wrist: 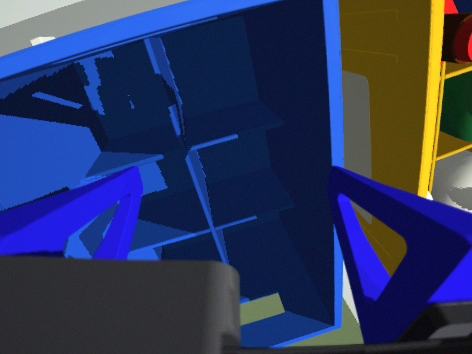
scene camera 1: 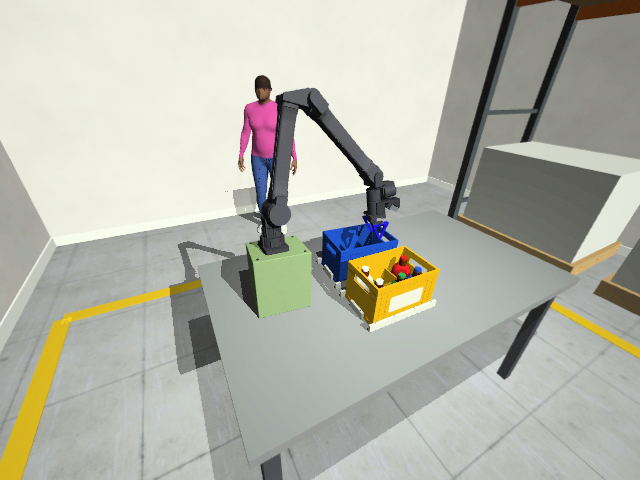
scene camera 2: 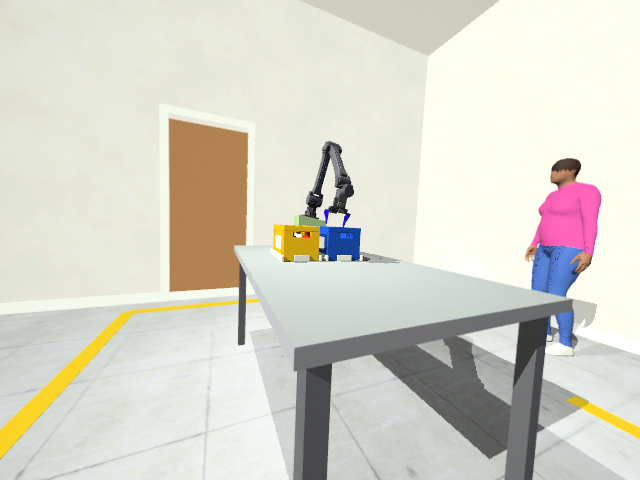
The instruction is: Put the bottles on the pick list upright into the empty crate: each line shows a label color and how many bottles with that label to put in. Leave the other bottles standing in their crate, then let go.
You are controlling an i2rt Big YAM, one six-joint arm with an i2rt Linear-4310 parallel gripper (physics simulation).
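Seen in the pictures: gripper, fingertip midpoint: [wrist: 234, 176] [scene camera 1: 375, 235] [scene camera 2: 334, 225]; arm's base at its link origin: [scene camera 1: 273, 247] [scene camera 2: 309, 218].
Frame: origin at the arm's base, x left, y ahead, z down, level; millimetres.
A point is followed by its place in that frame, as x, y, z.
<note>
The blue crate [scene camera 1: 332, 260] @(20, 261, 138) [scene camera 2: 341, 249] @(11, 534, 168) [wrist: 336, 100] @(-60, 475, 52) has divided compartments, and no bottle shows in the visible ones. Beside it, the yellow crate [scene camera 1: 361, 299] @(-223, 254, 157) [scene camera 2: 296, 249] @(-233, 526, 169) [wrist: 390, 50] @(-115, 484, 84) holds upright bottles: a red one [scene camera 1: 400, 270] @(-184, 456, 112) [wrist: 465, 45] @(-152, 479, 67), a green one [scene camera 1: 401, 277] @(-264, 385, 68) [wrist: 457, 107] @(-220, 404, 126), one with a blue cap [scene camera 1: 417, 270] @(-255, 467, 67), and two with white caps [scene camera 1: 365, 269] @(-175, 291, 65) [scene camera 1: 378, 282] @(-257, 290, 66). A white bottle [wrist: 457, 175] @(-229, 327, 120) shows at the wrist view's right edge. My gripper [scene camera 1: 378, 233] @(-1, 457, 45) [scene camera 2: 336, 225] @(-1, 457, 45) [wrist: 234, 176] @(-1, 457, 45) is open and empty, pointing down over the blue crate. No readable pick list shows.
Pale cleats [scene camera 1: 403, 316] @(-312, 386, 213) edge the crates on the grey table [scene camera 1: 330, 372] @(-394, 42, 228) [scene camera 2: 403, 294] @(-76, 1124, 228). The arm stands on a green block [scene camera 1: 281, 281] @(-101, -7, 80). A person [scene camera 1: 262, 129] [scene camera 2: 568, 222] stands behind the table. A large box [scene camera 1: 537, 201] and a rack [scene camera 1: 480, 118] stand beyond it.
</note>
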